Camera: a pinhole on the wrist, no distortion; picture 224 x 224 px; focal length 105.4 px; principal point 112.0 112.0 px. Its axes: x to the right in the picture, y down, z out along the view. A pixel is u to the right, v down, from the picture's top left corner.
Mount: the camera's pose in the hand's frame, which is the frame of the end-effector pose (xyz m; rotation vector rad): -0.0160 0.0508 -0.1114 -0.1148 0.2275 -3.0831
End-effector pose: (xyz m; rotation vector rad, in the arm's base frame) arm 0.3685 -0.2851 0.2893 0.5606 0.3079 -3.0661
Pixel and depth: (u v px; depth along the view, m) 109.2 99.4 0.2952
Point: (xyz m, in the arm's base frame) 0.2936 -0.3631 0.4455
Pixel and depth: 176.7 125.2 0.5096
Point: 0.4899 -0.2702 0.7793
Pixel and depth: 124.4 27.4 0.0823
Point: 0.4007 -0.3835 0.2592
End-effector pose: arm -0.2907 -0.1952 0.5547 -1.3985 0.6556 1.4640
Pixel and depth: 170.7 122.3 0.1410
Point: -0.3262 -0.1952 0.6366
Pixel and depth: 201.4 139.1 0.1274
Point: -0.3076 -0.2088 0.6664
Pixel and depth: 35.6 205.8 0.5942
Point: 0.0929 0.4648 0.2923
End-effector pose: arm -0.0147 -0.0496 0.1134 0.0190 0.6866 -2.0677
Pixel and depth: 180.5 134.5 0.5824
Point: 0.1585 0.0643 0.6859
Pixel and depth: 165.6 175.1 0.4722
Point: -0.0583 0.0819 0.5908
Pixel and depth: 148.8 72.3 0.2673
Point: 0.1643 -0.1051 0.2358
